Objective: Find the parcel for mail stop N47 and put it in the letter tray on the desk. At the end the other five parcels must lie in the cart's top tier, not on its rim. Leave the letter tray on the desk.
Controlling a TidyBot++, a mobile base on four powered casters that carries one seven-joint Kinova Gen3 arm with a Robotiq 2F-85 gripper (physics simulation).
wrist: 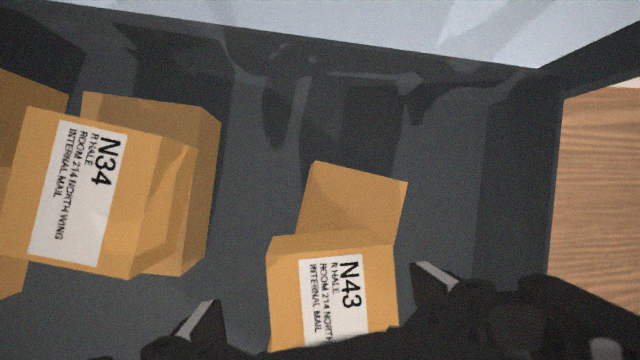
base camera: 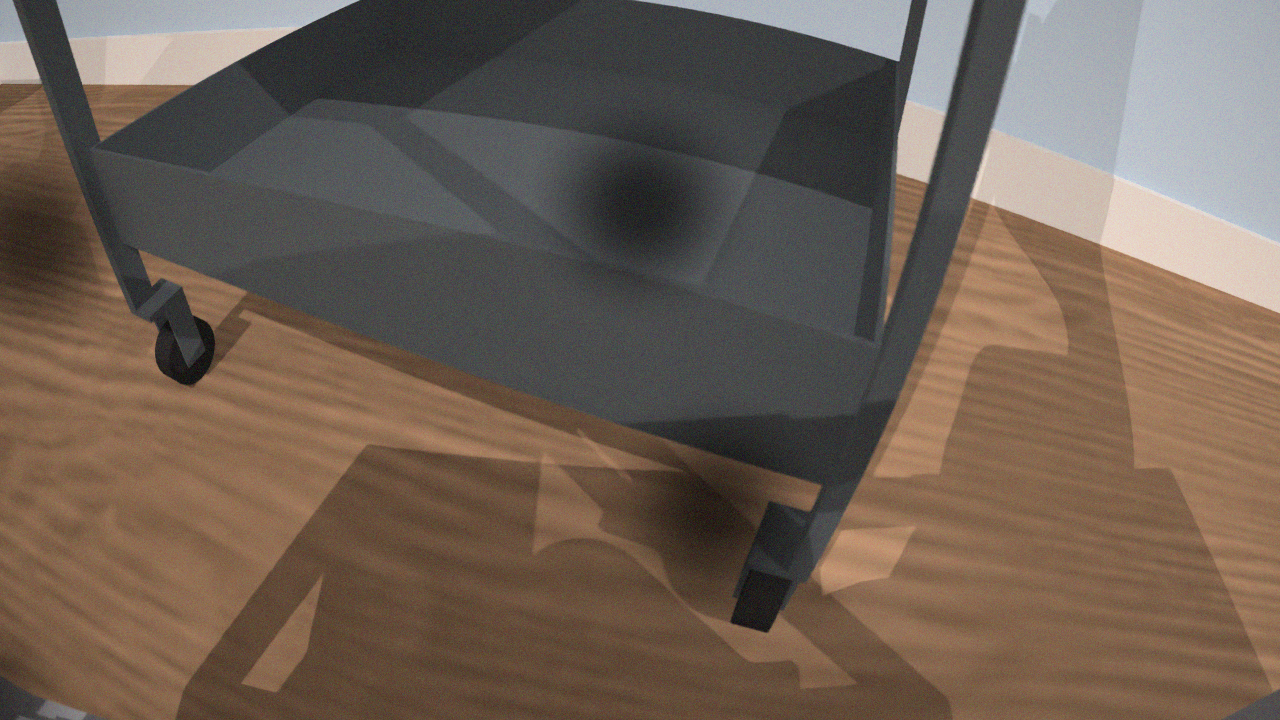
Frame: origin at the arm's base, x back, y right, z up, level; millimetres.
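Seen in the pictures: gripper, fingertip midpoint: (wrist: 319, 302).
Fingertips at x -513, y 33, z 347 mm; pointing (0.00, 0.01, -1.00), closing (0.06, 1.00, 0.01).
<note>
Offsets run from my fingertips to a thing's top centre. "pt": to the spot under its first point. Level surfaces: height alone.
My gripper (wrist: 319, 302) is open in the wrist view, its fingers apart on either side of the parcel labelled N43 {dy +4, dx +2, dz +21 mm} (wrist: 332, 295). That parcel overlaps a plain-looking parcel {dy +9, dx +6, dz -29 mm} (wrist: 352, 205) behind it. The parcel labelled N34 {dy -79, dx -69, dz +19 mm} (wrist: 77, 190) lies tilted against or on another parcel {dy -81, dx -72, dz -31 mm} (wrist: 150, 117) at the left. More brown parcel surfaces {pt dy -132, dx -137, dz -52 mm} (wrist: 32, 92) show at the left edge. All are inside the cart's top tier {dz -81 mm} (wrist: 440, 175). No N47 label is readable; the letter tray and desk do not show.
The base camera shows the cart's lower tier {pt dy -79, dx +191, dz -572 mm} (base camera: 501, 304), a corner post (base camera: 962, 179) and two casters (base camera: 185, 349) (base camera: 765, 582) on the wooden floor {dz -744 mm} (base camera: 107, 519). The top tier's right wall (wrist: 515, 190) stands right of the gripper. A pale blue wall (wrist: 350, 25) rises behind.
</note>
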